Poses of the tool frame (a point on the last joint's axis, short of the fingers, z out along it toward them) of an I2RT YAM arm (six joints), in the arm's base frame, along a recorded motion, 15 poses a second.
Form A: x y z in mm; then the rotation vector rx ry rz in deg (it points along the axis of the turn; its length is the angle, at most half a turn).
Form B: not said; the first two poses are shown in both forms.
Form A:
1: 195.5, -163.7, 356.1, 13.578, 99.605, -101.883
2: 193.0, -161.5, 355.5, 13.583, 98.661, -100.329
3: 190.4, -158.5, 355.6, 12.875, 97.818, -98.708
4: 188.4, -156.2, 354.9, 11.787, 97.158, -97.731
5: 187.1, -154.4, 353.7, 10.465, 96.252, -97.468
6: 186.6, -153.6, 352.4, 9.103, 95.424, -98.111
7: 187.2, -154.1, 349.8, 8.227, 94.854, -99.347
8: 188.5, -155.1, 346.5, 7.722, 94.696, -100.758
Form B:
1: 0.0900, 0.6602, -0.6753, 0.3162, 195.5, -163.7, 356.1
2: 0.0907, 0.6586, -0.6698, 0.3308, 193.0, -161.5, 355.5
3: 0.0866, 0.6577, -0.6637, 0.3456, 190.4, -158.5, 355.6
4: 0.0796, 0.6565, -0.6604, 0.3558, 188.4, -156.2, 354.9
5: 0.0710, 0.6527, -0.6610, 0.3634, 187.1, -154.4, 353.7
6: 0.0618, 0.6476, -0.6659, 0.3652, 186.6, -153.6, 352.4
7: 0.0557, 0.6427, -0.6731, 0.3616, 187.2, -154.1, 349.8
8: 0.0521, 0.6394, -0.6803, 0.3544, 188.5, -155.1, 346.5
